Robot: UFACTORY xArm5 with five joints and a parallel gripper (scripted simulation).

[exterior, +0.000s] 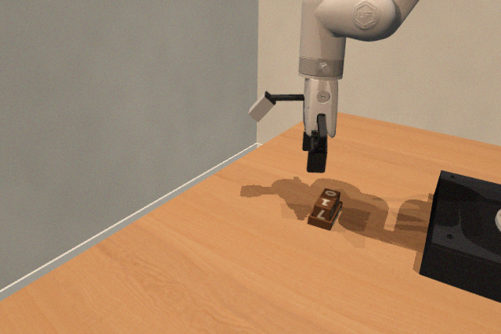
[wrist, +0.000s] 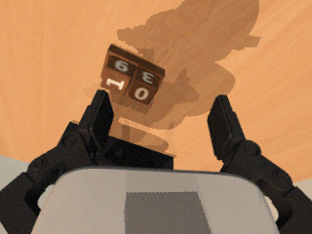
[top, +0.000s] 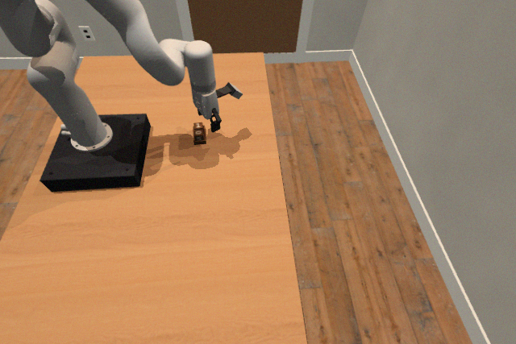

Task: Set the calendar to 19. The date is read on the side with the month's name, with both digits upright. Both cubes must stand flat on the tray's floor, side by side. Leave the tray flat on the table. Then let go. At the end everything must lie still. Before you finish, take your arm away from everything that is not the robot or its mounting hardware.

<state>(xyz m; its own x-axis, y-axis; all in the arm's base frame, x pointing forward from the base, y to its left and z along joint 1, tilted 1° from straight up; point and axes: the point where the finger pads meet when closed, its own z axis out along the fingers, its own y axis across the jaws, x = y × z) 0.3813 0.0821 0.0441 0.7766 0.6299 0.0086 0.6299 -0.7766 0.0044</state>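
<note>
Right now the brown date cube is 80 mm below my hand and 40 mm behind it. From my hand the other things lie so: tray (100 mm below, 50 mm behind, 10 mm to the left).
</note>
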